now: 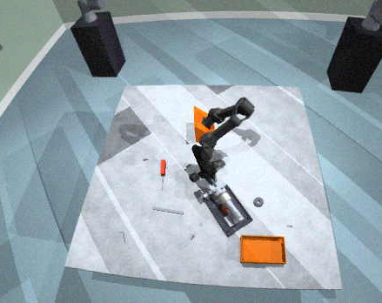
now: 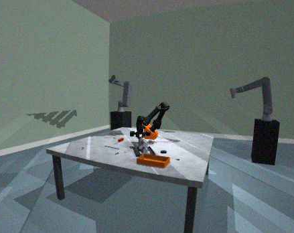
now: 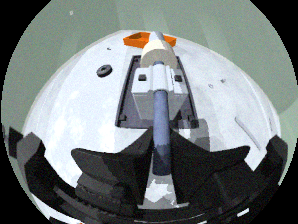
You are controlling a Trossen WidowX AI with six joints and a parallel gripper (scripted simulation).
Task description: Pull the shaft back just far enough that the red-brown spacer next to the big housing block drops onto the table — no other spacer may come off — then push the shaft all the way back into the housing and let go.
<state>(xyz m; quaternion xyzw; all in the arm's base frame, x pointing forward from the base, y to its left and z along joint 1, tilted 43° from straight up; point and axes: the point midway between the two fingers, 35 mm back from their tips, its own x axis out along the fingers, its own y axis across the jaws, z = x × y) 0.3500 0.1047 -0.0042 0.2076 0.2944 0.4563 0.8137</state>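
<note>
Right now my gripper tip is 40 mm short of the shaft, 30 mm to the right of it and 30 mm below it. Round my gripper tip: orange tray (280 mm ahead, 270 mm to the left, 40 mm below); red-brown spacer (100 mm ahead, 80 mm to the left, 40 mm below); black ring (40 mm ahead, 240 mm to the left, 50 mm below).
</note>
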